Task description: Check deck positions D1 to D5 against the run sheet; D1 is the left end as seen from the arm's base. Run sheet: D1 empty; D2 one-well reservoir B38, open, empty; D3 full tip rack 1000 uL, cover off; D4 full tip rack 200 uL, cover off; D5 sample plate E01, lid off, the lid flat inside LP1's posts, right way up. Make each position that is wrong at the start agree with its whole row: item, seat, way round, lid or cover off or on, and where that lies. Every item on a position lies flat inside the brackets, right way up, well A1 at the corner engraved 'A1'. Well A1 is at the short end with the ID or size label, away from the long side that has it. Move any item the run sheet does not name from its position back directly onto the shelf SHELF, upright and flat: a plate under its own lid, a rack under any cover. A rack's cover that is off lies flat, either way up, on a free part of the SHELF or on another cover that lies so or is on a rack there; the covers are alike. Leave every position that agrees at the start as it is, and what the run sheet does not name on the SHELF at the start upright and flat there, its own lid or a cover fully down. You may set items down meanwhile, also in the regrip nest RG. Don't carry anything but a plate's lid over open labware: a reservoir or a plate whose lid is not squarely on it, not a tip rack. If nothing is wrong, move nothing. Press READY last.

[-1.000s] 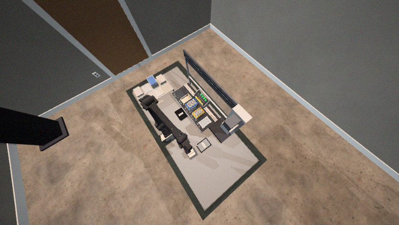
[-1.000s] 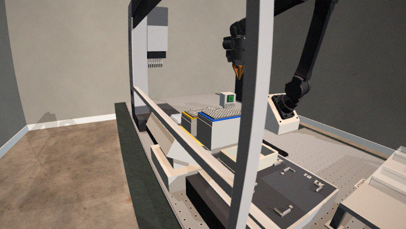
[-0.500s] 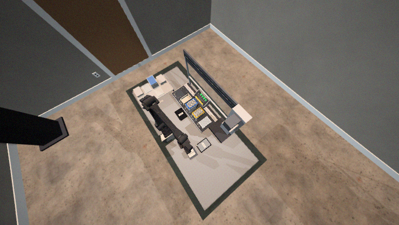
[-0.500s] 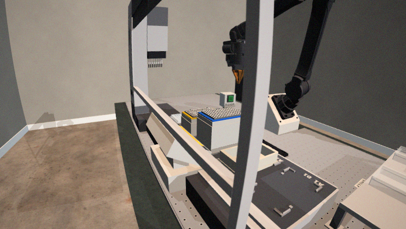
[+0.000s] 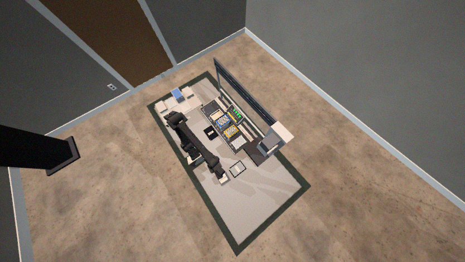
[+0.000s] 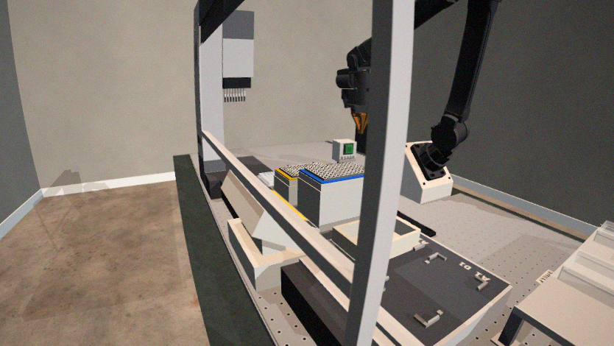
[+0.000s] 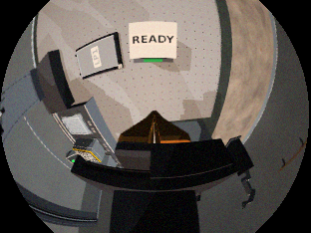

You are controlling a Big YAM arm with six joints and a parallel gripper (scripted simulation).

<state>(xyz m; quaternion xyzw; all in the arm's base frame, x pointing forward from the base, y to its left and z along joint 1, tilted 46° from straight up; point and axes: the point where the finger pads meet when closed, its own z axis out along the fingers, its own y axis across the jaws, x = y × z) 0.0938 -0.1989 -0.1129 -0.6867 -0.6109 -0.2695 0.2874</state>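
The ready button box lies 9 cm below my hand, 8 cm to the right of it and 1 cm behind it. Also, from my hand: lid (15 cm ahead, 14 cm below, 11 cm to the right); then white sample plate (31 cm ahead, 10 cm below, 8 cm to the left); then yellow-rimmed tip rack (31 cm ahead, 20 cm to the left, 6 cm below).
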